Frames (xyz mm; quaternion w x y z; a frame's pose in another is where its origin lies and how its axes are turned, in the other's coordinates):
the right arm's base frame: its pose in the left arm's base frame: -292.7 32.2 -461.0 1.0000 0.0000 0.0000 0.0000
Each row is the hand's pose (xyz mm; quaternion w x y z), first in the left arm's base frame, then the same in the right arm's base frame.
Working: the left arm's base frame: its pose in the right arm's base frame: 292.7 -32.2 461.0 1.0000 0.0000 0.0000 0.0000

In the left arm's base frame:
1: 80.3 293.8 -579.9 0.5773 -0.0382 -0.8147 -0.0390
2: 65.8 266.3 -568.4 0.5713 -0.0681 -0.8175 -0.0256
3: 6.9 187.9 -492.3 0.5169 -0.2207 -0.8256 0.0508
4: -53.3 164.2 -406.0 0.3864 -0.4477 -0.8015 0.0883
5: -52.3 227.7 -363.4 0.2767 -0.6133 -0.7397 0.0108
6: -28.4 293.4 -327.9 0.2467 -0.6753 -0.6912 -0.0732
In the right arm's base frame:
1: 373.0 261.6 -118.9 0.5773 -0.0382 -0.8147 -0.0390
2: 358.5 234.1 -107.4 0.5713 -0.0681 -0.8175 -0.0256
3: 299.6 155.7 -31.3 0.5169 -0.2207 -0.8256 0.0508
4: 239.4 132.0 55.0 0.3864 -0.4477 -0.8015 0.0883
5: 240.4 195.5 97.6 0.2767 -0.6133 -0.7397 0.0108
6: 264.3 261.2 133.1 0.2467 -0.6753 -0.6912 -0.0732

